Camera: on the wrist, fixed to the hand. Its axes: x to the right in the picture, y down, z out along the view.
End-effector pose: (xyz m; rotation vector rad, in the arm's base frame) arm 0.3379 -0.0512 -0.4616 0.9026 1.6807 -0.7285
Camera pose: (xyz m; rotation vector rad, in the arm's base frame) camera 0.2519 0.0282 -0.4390 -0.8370 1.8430 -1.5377
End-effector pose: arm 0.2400 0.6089 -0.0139 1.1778 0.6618 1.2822
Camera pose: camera 0.1506 0.6552 -0.0777 0.4069 0.8560 -0.1796
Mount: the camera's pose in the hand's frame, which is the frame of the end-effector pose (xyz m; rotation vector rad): 0.0096 -0.0314 -0.1146 -0.1801 -0.3541 -1.5472
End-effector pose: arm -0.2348 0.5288 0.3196 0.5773 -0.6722 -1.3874
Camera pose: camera -0.1727 0.5137 0.2190 0.7268 -0.2748 -3.0053
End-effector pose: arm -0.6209 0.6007 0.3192 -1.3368 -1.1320 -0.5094
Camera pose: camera -0.6037 0.4902 0.3605 -0.4262 -2.3682 -1.5131
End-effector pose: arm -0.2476 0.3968 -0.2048 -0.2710 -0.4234 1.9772
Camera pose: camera -0.1832 0.4376 -0.2964 0.2744 -0.7277 0.4483
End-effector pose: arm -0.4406 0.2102 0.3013 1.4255 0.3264 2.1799
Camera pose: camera -0.5384 0.2504 0.2462 0.8370 0.7361 0.6640
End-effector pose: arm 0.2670 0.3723 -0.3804 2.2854 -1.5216 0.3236
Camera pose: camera 0.3015 0.4242 -0.2788 2.6550 0.4139 -0.6251
